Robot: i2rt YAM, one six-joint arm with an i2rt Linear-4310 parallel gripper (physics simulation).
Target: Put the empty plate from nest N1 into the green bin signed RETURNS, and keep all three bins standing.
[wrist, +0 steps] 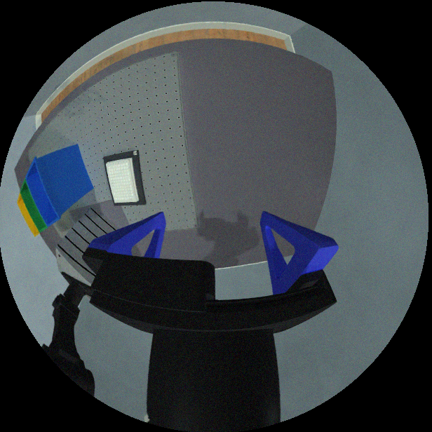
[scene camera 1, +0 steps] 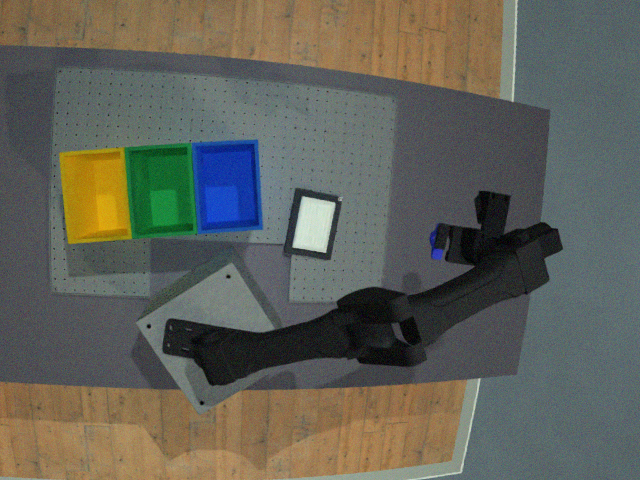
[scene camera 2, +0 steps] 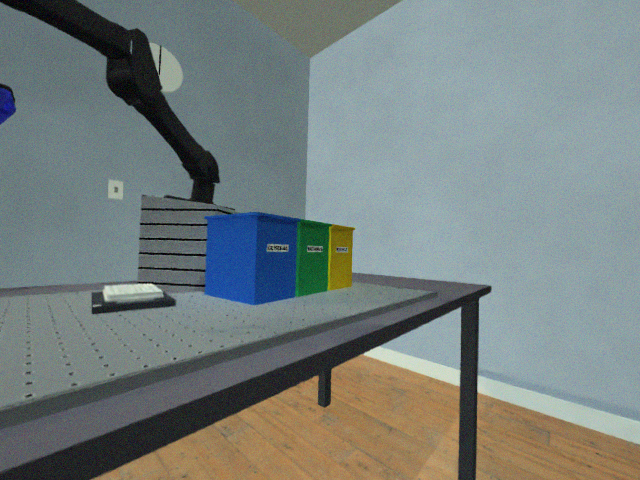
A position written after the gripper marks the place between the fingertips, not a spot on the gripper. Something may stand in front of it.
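Scene camera 1 shows the gripper (scene camera 1: pixel 451 239) together with a white plate (scene camera 1: pixel 315 216), a yellow bin (scene camera 1: pixel 94 182), a green bin (scene camera 1: pixel 160 178) and a blue bin (scene camera 1: pixel 226 173). In scene camera 2 the yellow bin (scene camera 2: pixel 340 237) appears again, as do the green bin (scene camera 2: pixel 312 237) and the blue bin (scene camera 2: pixel 250 257). The wrist view, too, takes in the blue bin (wrist: pixel 56 180).
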